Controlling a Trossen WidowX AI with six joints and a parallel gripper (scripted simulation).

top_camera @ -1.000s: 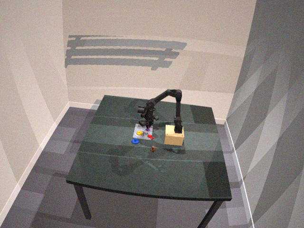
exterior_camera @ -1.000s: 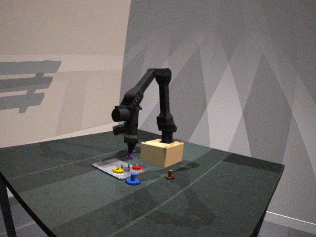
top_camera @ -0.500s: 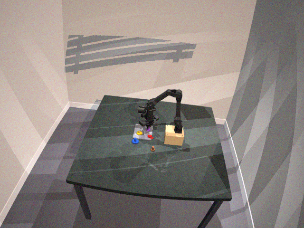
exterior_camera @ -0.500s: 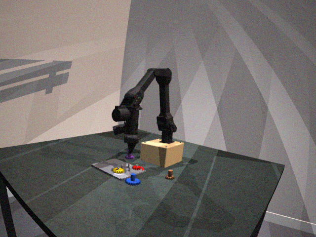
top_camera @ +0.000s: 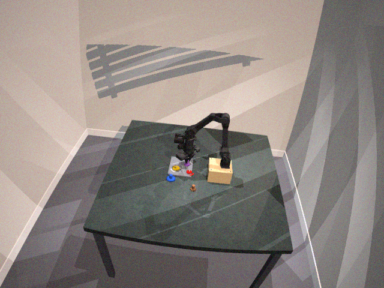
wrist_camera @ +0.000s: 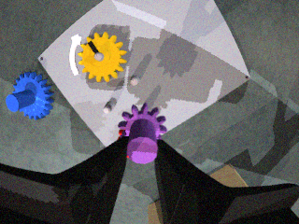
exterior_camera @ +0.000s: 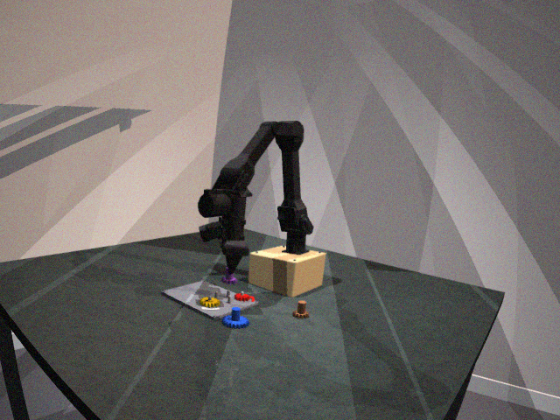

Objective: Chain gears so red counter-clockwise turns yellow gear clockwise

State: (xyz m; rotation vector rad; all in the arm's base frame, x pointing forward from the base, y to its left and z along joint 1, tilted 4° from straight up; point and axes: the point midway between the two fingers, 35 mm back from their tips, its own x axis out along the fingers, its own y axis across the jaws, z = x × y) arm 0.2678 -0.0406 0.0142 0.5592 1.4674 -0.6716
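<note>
My gripper tip is now 70 mm above the red gear, 30 mm to the right of it and 20 mm past it. The rest, counted from my gripper tip: white arrow: 100 mm ahead, 70 mm below, 20 mm to the left; purple gear: 10 mm below; yellow gear: 80 mm ahead, 60 mm below.
</note>
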